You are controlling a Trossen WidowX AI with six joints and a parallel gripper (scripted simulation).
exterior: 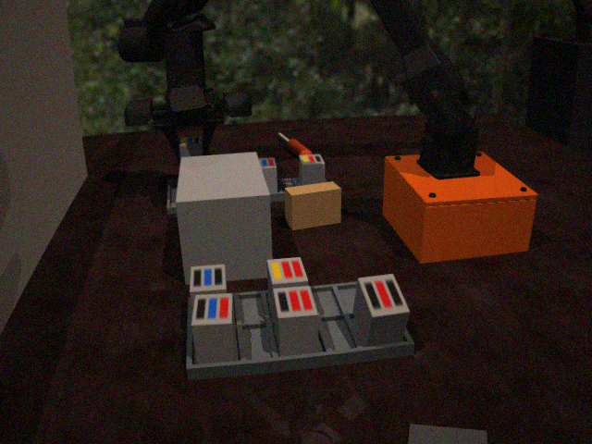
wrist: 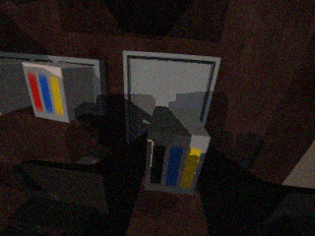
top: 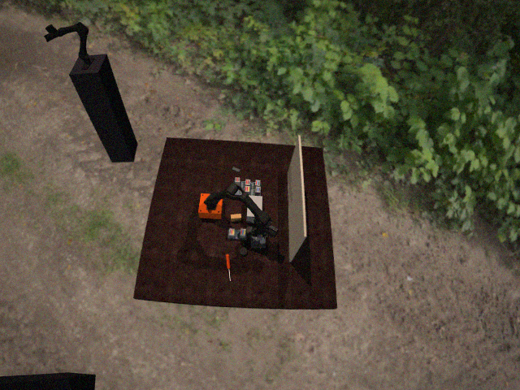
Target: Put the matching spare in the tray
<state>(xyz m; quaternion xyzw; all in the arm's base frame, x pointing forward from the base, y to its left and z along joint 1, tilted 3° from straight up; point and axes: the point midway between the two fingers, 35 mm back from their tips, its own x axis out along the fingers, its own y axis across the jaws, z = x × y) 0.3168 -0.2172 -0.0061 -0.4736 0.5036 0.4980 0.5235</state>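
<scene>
Right now my gripper tip is 50 mm above the grey tray and 10 mm past it. The rest, counted from my gripper tip: black disc: 110 mm behind, 90 mm to the right, 40 mm below; then white mounted unit: 210 mm to the left, 20 mm behind; then grey spare: 20 mm above.
</scene>
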